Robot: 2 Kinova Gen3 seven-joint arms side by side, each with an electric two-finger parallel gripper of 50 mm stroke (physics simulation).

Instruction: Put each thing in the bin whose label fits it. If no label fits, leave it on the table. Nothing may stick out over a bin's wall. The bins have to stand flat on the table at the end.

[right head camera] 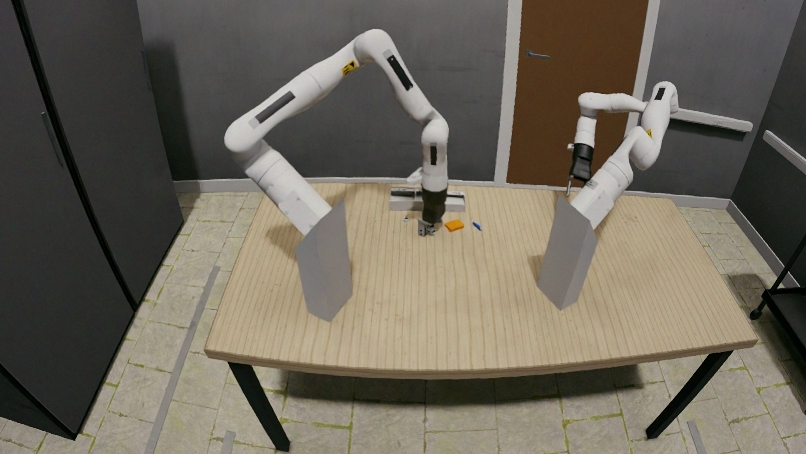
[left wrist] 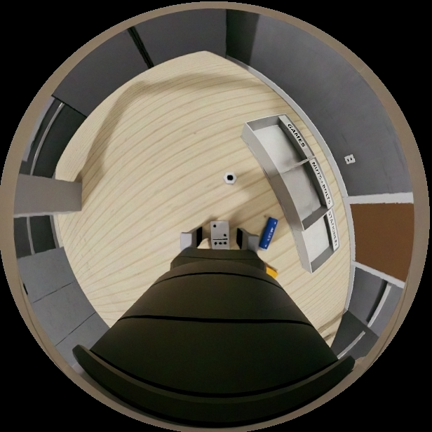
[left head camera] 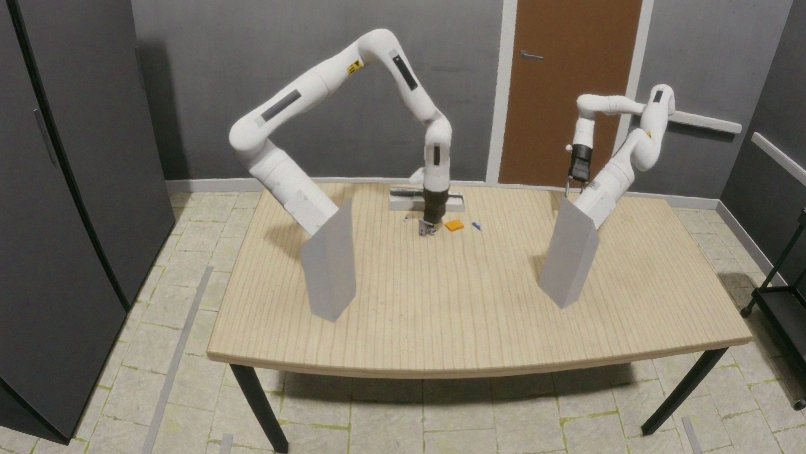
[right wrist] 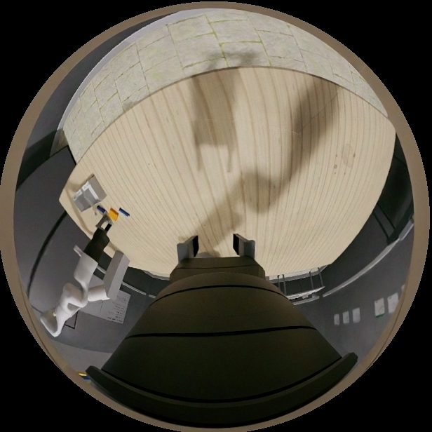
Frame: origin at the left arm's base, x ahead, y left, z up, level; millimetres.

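Where they show: left gripper, fingertip midpoint: (right head camera: 426, 230) (left head camera: 426, 230); right gripper, fingertip midpoint: (left head camera: 573, 198).
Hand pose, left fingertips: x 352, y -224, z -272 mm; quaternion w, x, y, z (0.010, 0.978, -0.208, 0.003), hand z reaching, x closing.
Each offset is from my left fingertips to the centre of the thing. Level surfaces: height alone.
My left gripper (left head camera: 428, 227) (right head camera: 426, 227) (left wrist: 219, 234) is open, low at the table. A white domino (left wrist: 219, 229) lies between its fingers, with a gap on both sides. A hex nut {dz +3, dx +44, dy +69 mm} (left wrist: 225, 178) (left head camera: 405, 218) lies apart from it. A blue cylinder with lettering (left wrist: 268, 233) lies beside the left gripper. An orange block {dz +4, dx +35, dy -87 mm} (left head camera: 454, 225) (right head camera: 454, 225) (left wrist: 271, 271) and a small blue piece {dz +4, dx +41, dy -163 mm} (left head camera: 477, 226) (right head camera: 477, 226) lie to the right. The bin row (left wrist: 283, 197) (left head camera: 398, 206) reads GAMES, NUTS+BOLTS, STATIONERY; its compartments look empty. My right gripper (right wrist: 215, 241) (left head camera: 575, 188) is open, raised far right.
The bin row stands near the back edge of the table {dz -1 mm} (left head camera: 451, 315), partly behind the left arm in the head views. Two grey arm mounts {dz +149, dx -352, dy +224 mm} (left head camera: 332, 270) {dz +149, dx -241, dy -411 mm} (left head camera: 568, 259) stand on the table. A dark cart (left head camera: 781, 298) stands on the floor at the right.
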